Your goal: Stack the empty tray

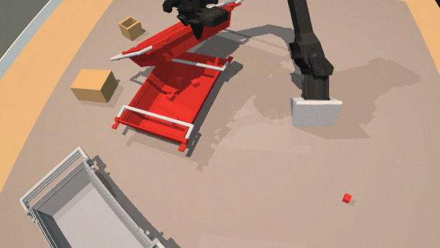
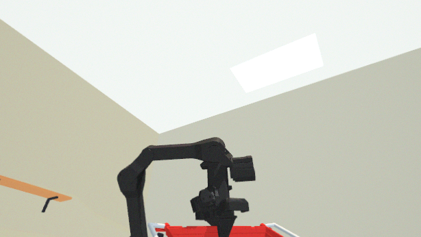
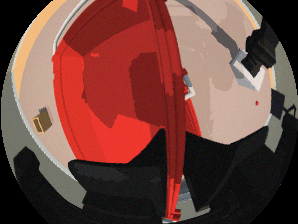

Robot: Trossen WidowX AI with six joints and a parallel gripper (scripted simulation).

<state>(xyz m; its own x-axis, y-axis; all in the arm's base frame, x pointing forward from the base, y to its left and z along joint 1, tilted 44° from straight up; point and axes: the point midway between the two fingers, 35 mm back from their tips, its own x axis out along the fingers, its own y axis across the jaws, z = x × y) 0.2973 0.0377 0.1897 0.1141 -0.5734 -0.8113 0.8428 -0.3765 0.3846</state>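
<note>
My gripper tip is now 7 cm short of the red tray and 5 cm to the left of it. Round my gripper tip: small red cube: 40 cm behind, 34 cm to the left, 14 cm below.
</note>
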